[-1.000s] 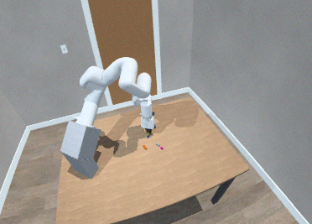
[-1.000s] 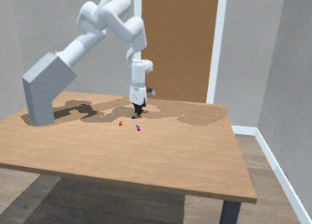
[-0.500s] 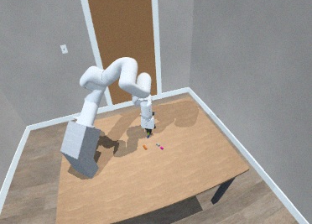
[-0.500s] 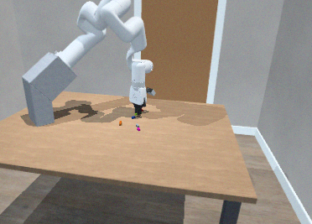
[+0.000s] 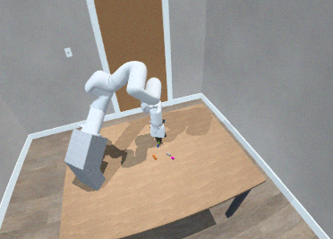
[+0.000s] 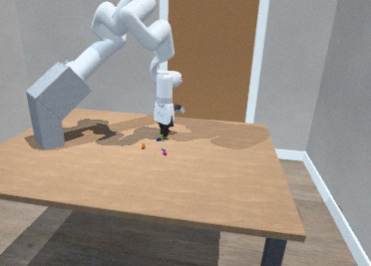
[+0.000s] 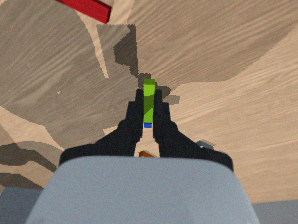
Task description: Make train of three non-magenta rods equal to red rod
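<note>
Now: the lime rod 2 cm below my hand. The rest, counted from my hand: orange rod (2 cm behind, 14 cm to the right, 3 cm below); grey rod (7 cm ahead, 12 cm to the right, 3 cm below); red rod (5 cm behind, 10 cm to the left, 3 cm below).
</note>
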